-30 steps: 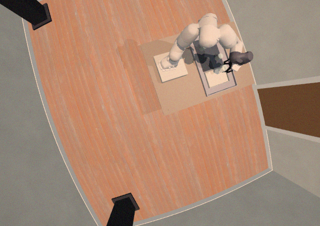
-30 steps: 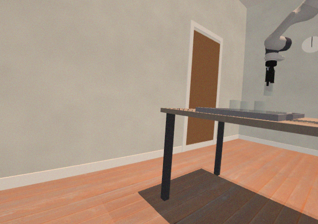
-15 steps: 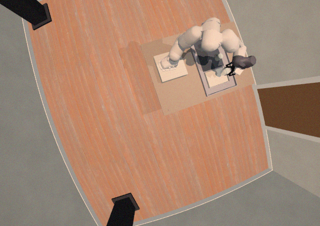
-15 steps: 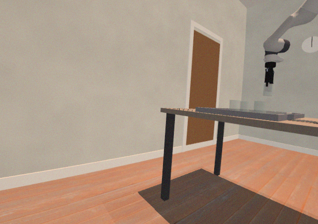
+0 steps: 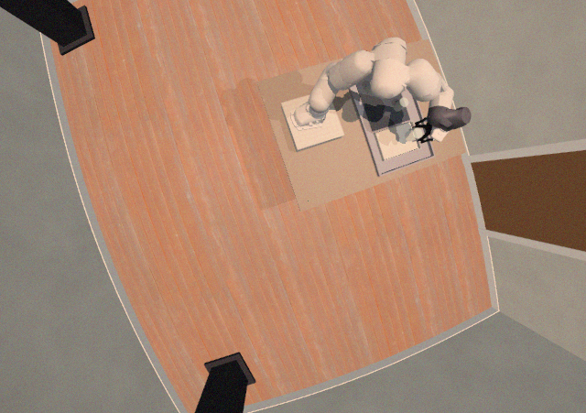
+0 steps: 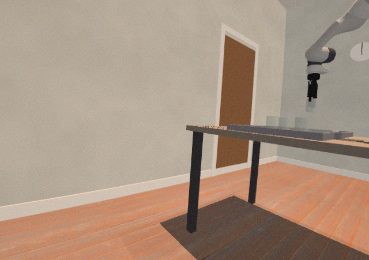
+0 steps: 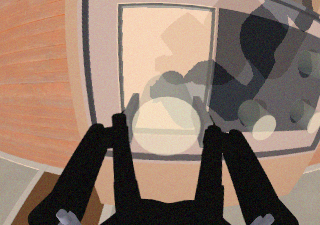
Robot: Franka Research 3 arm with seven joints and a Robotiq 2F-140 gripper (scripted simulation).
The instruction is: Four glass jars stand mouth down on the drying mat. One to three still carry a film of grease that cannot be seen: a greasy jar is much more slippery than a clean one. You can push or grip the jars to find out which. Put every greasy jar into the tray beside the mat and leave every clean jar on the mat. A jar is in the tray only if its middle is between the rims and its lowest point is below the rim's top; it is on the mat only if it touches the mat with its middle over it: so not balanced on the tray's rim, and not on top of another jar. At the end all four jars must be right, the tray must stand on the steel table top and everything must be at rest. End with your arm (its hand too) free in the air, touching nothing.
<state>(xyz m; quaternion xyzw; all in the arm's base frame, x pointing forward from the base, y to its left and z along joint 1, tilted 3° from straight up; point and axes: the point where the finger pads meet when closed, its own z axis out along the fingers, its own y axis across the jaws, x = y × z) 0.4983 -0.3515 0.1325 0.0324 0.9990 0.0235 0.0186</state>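
My hand is 20 cm above the tray. Also, from my hand: grey drying mat: 2 cm ahead, 32 cm to the left, 21 cm below.
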